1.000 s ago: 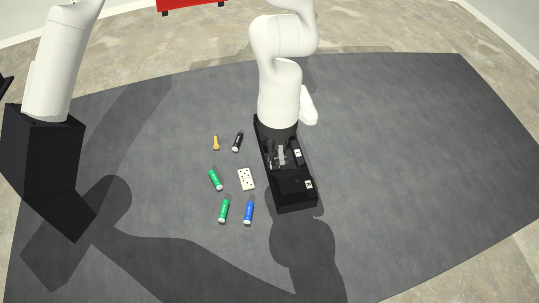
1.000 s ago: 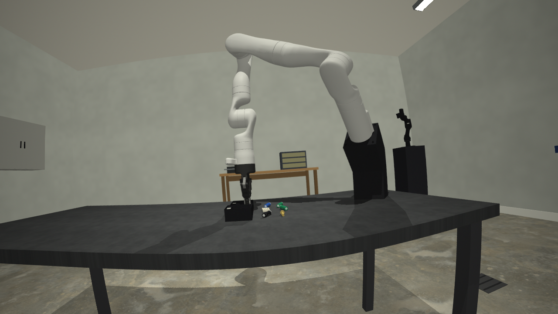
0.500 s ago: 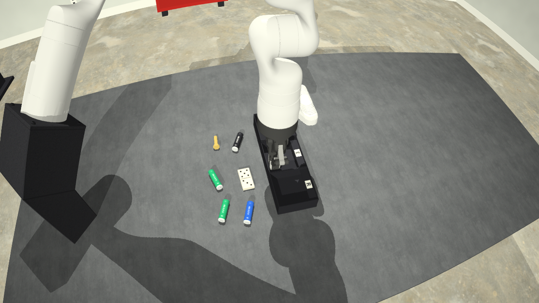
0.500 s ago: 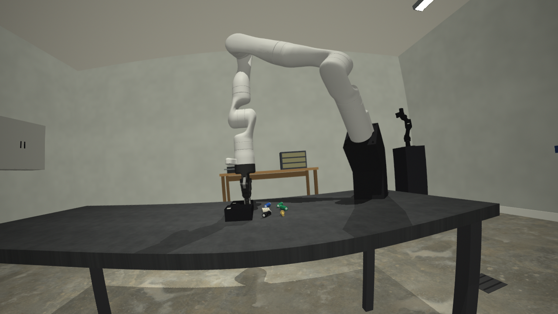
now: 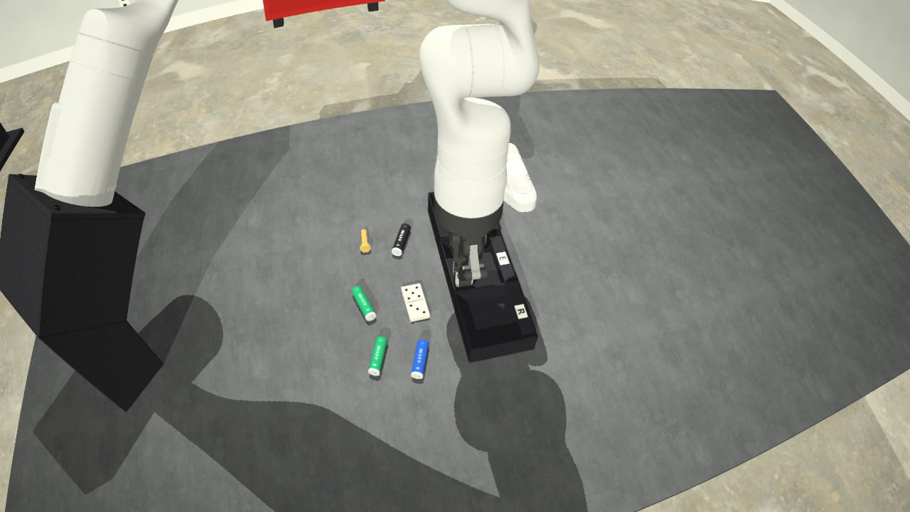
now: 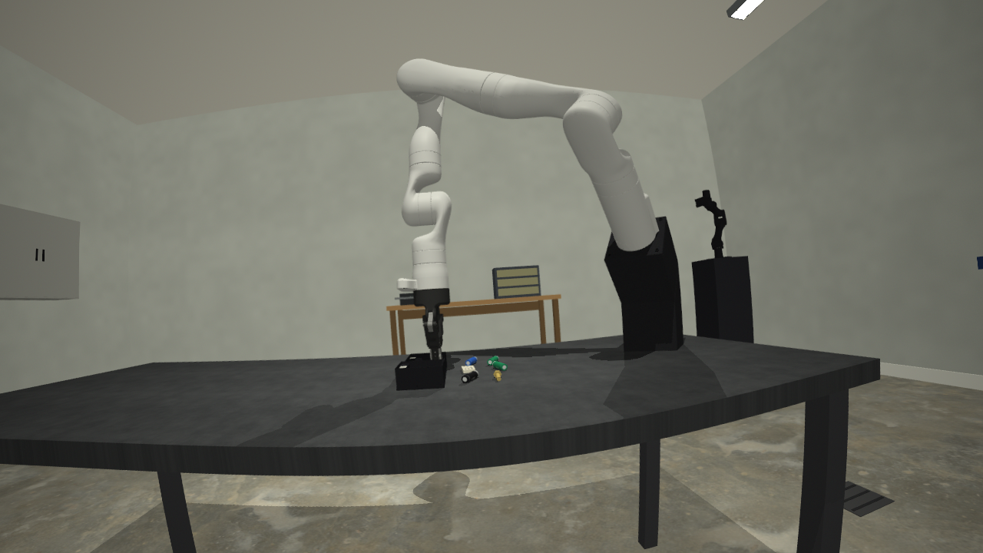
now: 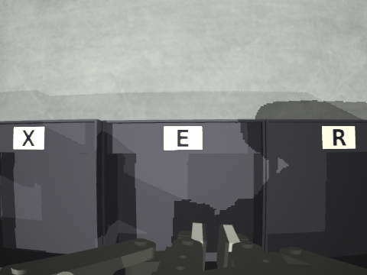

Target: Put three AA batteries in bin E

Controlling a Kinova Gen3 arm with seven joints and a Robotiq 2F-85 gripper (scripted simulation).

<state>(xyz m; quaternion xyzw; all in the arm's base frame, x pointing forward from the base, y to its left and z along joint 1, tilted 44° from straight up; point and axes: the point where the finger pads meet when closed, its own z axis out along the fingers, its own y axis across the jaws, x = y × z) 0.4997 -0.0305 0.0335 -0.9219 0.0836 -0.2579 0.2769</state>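
Now: hand 20 mm to the right of the black bin marked E, 20 mm short of it and 20 mm above it. Round my hand: white domino (60 mm behind, 30 mm below, 20 mm to the right); blue AA battery (100 mm to the right, 70 mm behind, 30 mm below); black AA battery (90 mm to the left, 70 mm behind, 30 mm below).
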